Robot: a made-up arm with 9 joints. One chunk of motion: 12 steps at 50 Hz.
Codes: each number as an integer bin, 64 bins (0 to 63) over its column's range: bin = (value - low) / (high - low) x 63, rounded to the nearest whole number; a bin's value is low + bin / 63 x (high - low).
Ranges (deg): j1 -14..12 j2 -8..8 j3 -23..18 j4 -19..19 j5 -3..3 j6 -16..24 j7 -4..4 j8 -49..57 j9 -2..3
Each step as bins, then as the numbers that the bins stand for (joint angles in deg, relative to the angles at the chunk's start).
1 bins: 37 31 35 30 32 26 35 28 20
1 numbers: 1.27 -0.13 -0.22 -0.90 0.05 0.51 0.44 -1.89 -0.41
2 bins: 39 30 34 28 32 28 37 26 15
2 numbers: 2.10 -0.38 -0.87 -2.11 0.05 1.78 0.70 -5.25 -0.81
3 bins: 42 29 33 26 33 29 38 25 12
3 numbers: 3.33 -0.63 -1.52 -3.32 0.14 2.41 0.83 -6.94 -1.05
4 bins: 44 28 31 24 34 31 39 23 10
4 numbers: 4.16 -0.89 -2.83 -4.52 0.24 3.68 0.95 -10.30 -1.21
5 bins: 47 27 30 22 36 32 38 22 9
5 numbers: 5.40 -1.14 -3.48 -5.73 0.43 4.32 0.83 -11.98 -1.29
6 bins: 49 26 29 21 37 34 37 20 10
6 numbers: 6.22 -1.40 -4.13 -6.33 0.52 5.59 0.70 -15.35 -1.21
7 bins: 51 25 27 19 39 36 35 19 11
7 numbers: 7.05 -1.65 -5.43 -7.54 0.71 6.86 0.44 -17.03 -1.13
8 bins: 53 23 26 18 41 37 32 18 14
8 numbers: 7.87 -2.16 -6.08 -8.14 0.90 7.49 0.06 -18.71 -0.89
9 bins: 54 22 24 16 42 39 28 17 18
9 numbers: 8.29 -2.41 -7.38 -9.35 1.00 8.76 -0.44 -20.40 -0.57
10 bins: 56 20 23 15 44 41 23 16 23
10 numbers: 9.11 -2.92 -8.03 -9.95 1.19 10.03 -1.08 -22.08 -0.17
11 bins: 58 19 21 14 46 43 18 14 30
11 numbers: 9.94 -3.17 -9.33 -10.56 1.38 11.30 -1.71 -25.44 0.38
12 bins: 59 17 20 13 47 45 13 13 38
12 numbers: 10.35 -3.68 -9.98 -11.16 1.48 12.57 -2.35 -27.13 1.02
